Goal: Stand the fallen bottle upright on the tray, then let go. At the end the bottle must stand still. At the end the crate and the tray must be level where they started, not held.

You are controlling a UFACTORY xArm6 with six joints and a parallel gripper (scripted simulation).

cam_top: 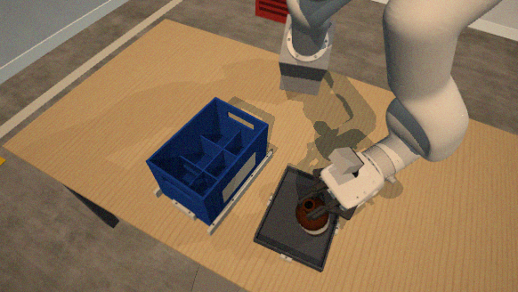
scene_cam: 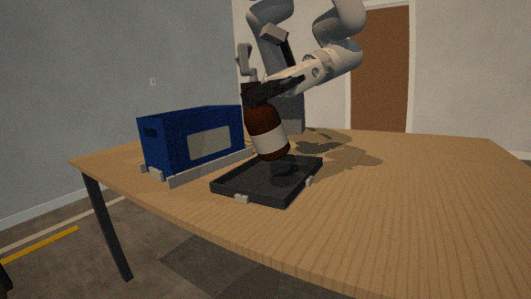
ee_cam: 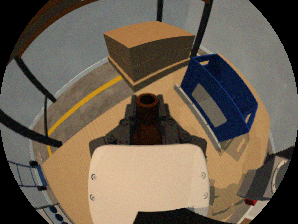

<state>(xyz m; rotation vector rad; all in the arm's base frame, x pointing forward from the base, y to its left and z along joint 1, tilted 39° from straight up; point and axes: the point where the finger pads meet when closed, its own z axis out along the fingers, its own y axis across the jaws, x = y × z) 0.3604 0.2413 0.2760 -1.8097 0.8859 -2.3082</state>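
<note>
Now: hand 50 mm above the brown bottle and 10 mm past it. The rest, counted from my hand: tray: 200 mm below, 60 mm behind, 30 mm to the right; blue crate: 300 mm to the right, 120 mm below, 20 mm ahead.
</note>
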